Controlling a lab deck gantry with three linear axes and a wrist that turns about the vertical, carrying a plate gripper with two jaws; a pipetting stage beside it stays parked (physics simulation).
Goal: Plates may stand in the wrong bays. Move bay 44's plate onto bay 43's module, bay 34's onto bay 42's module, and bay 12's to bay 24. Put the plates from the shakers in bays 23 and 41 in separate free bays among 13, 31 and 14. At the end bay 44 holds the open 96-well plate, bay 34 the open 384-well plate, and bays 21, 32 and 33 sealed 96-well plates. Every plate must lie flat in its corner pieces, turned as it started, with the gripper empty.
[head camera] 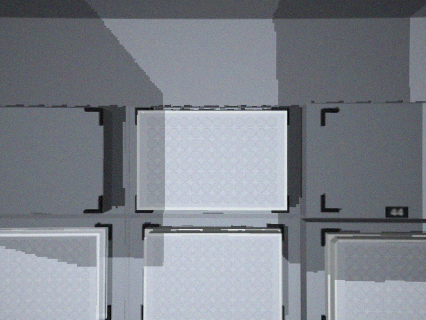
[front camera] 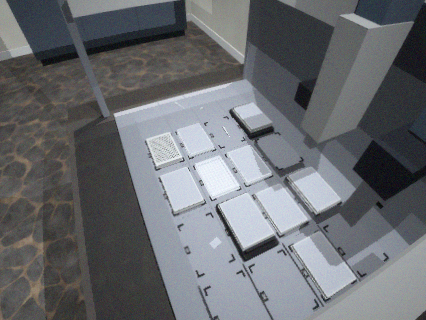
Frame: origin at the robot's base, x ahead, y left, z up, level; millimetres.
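Seen in the pictures: gripper, fingertip midpoint: (front camera: 361,209); robot's base, origin of the base link: (front camera: 146,142).
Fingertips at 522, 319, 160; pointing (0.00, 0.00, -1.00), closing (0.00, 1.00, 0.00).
Note:
Offsets run from my fingertips to a thing's top centre, as dx, dy, dz. "pt": to the spot under its first point.
In the front view, a pale plate @(-131, +45, -127) (front camera: 315,190) (head camera: 220,160) sits flat inside the corner pieces of bay 43's module. Bay 44 @(pt +37, +64, -146) (front camera: 361,240) (head camera: 367,160) and bay 42 @(-295, +45, -138) (front camera: 279,150) (head camera: 50,160) hold no plate. Bay 34's plate @(+34, -62, -131) (front camera: 325,265) (head camera: 380,300) and bay 12's plate @(-294, -276, -146) (front camera: 181,189) rest in their bays. Plates stand on the dark shakers in bay 23 @(pt -125, -170, -124) (front camera: 246,220) and bay 41 @(pt -451, +42, -124) (front camera: 252,116). Bays 13 @(pt -117, -294, -160) (front camera: 200,250), 14, 24 (front camera: 280,277) and 31 show no plate. The gripper (front camera: 379,205) shows as a small dark part, apart from the plates; its jaw spacing is unclear.
Plates in bays 32 @(-294, -62, -146) (front camera: 249,164) (head camera: 50,285) and 33 @(-130, -62, -146) (front camera: 281,208) (head camera: 215,280) border the module row. A dotted plate @(-458, -276, -146) (front camera: 164,150), bay 21's plate @(-458, -169, -146) (front camera: 195,140) and a gridded plate @(-294, -169, -146) (front camera: 216,176) stand left. A pale gantry column (front camera: 345,75) hangs over the right side.

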